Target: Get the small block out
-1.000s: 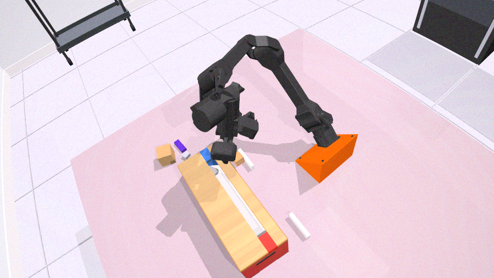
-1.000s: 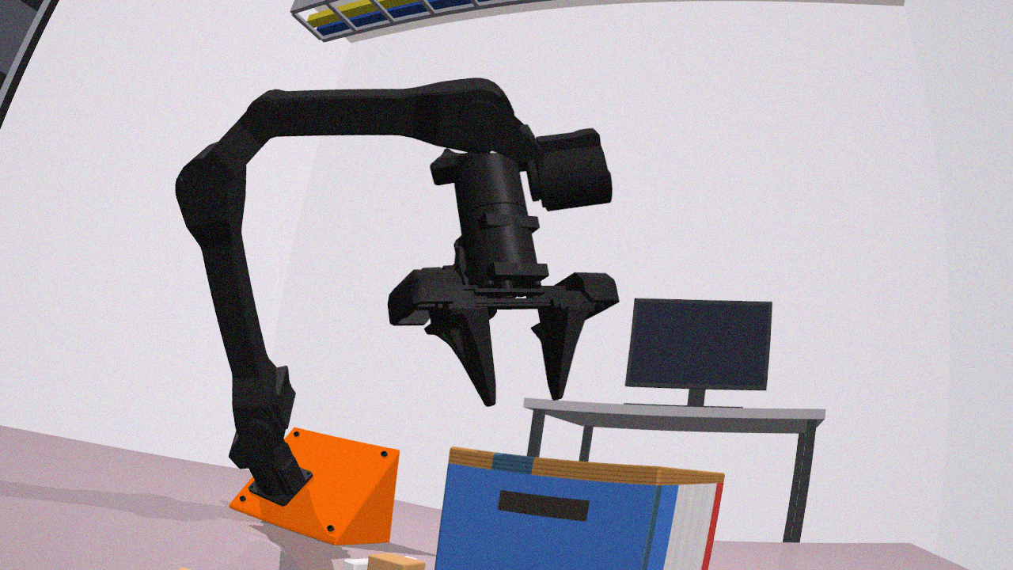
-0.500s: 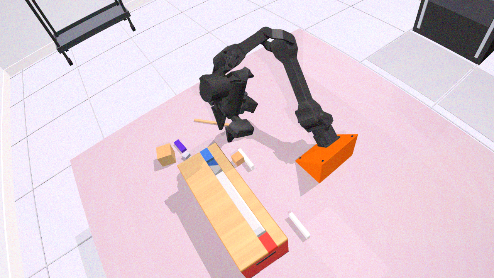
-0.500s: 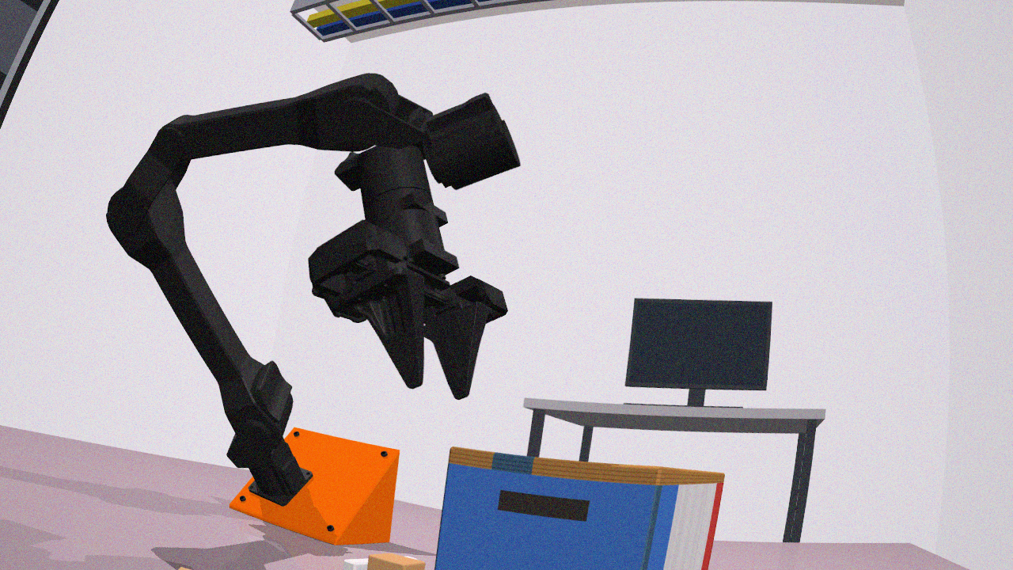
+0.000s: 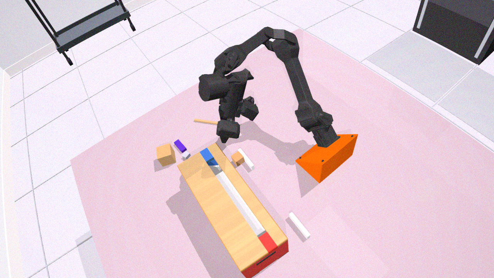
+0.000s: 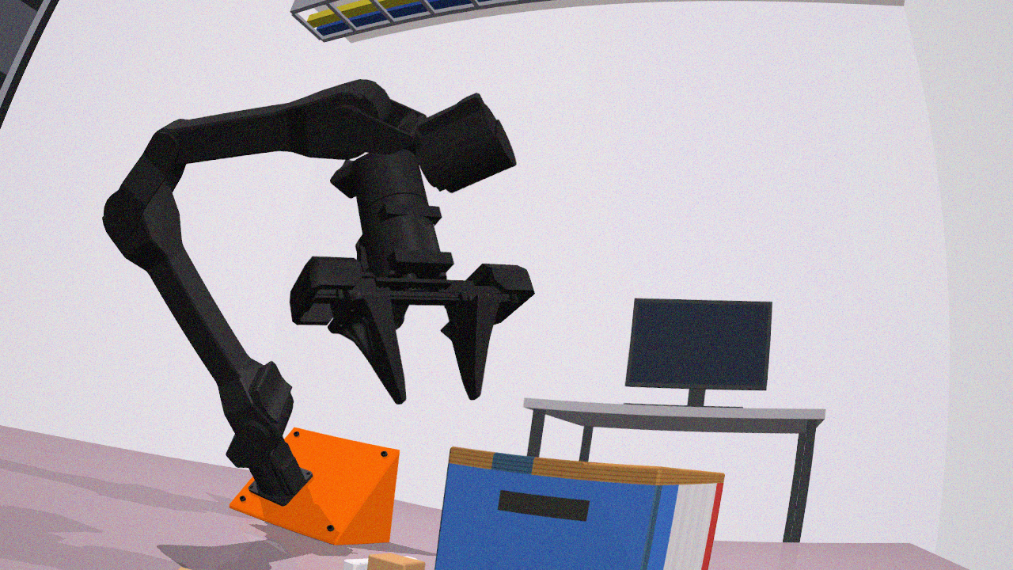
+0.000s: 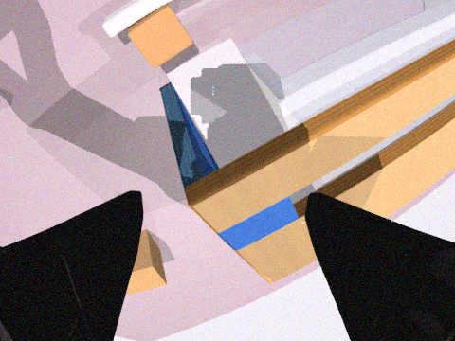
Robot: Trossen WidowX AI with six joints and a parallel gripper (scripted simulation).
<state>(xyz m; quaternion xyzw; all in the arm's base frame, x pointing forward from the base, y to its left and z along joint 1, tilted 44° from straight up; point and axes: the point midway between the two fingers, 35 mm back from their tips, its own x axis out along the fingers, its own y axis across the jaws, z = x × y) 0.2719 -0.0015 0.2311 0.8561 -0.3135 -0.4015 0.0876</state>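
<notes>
My gripper tip is 2 cm past the tan block and 15 cm above it. Also, from my gripper tip: long box (6 cm ahead, 17 cm to the left, 10 cm below); then thin tan stick (3 cm behind, 22 cm to the right, 16 cm below).
</notes>
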